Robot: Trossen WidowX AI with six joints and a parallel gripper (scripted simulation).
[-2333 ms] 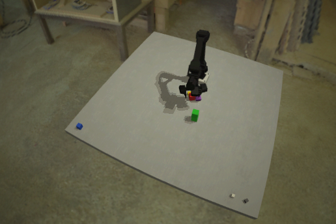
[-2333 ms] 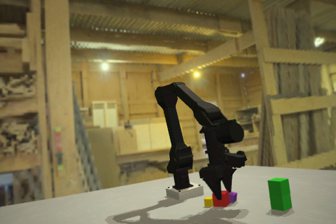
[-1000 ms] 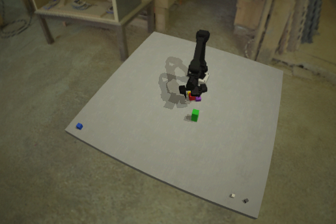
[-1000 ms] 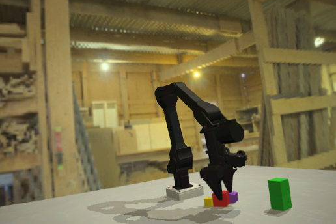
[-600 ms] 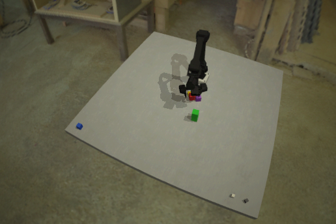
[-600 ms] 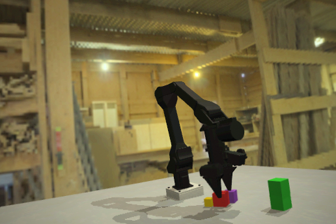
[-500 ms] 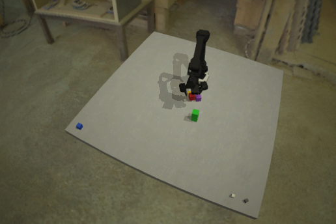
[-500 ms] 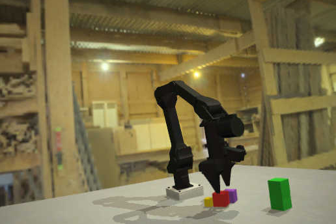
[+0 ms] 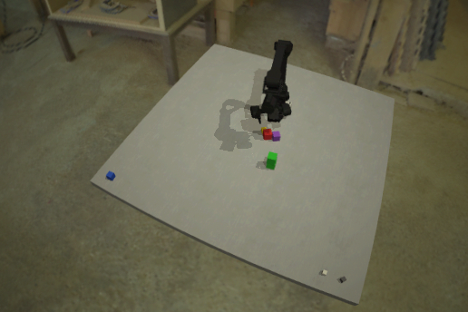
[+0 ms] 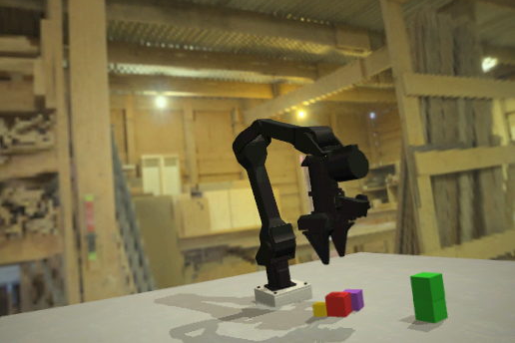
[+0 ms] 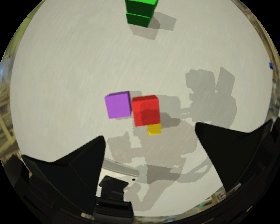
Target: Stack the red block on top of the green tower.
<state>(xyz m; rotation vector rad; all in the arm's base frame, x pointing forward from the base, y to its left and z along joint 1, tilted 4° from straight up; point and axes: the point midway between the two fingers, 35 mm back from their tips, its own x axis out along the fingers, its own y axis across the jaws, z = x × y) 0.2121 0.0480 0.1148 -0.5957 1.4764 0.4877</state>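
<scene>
The red block is 90 mm below my gripper tip. From my gripper tip the other things lie so: purple block: 90 mm below, 40 mm to the left, 20 mm behind; white block: 540 mm to the left, 490 mm ahead, 100 mm below; yellow block: 100 mm below, 30 mm to the right, 20 mm behind.
</scene>
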